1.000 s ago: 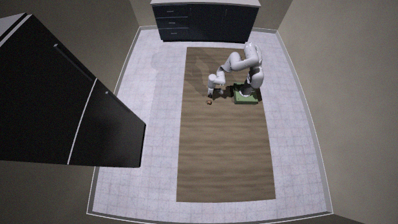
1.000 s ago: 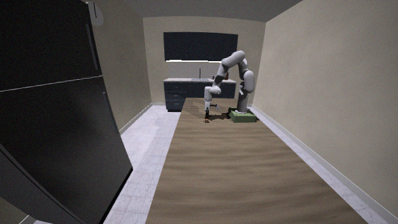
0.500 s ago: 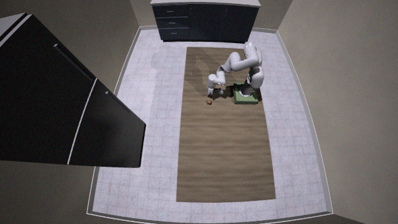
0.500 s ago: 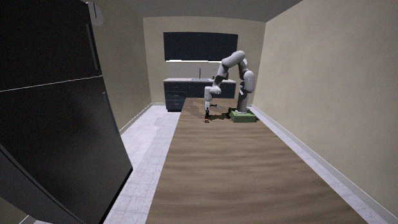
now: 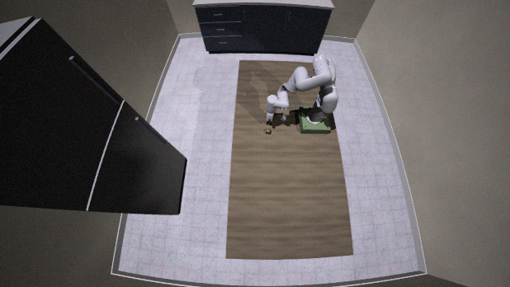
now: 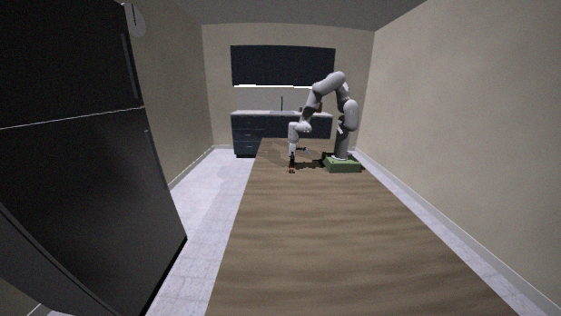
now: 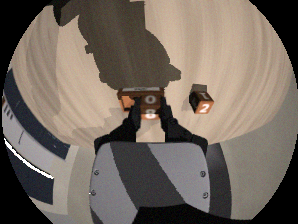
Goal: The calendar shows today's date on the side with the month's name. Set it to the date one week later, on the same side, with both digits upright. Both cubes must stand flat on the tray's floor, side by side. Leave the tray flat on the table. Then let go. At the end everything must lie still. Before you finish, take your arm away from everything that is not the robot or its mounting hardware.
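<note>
Right now my hand is 2 cm to the left of the calendar tray and 3 cm above it. Also, from my hand: calendar cube (2 cm ahead, 9 cm to the left, 3 cm below).
</note>
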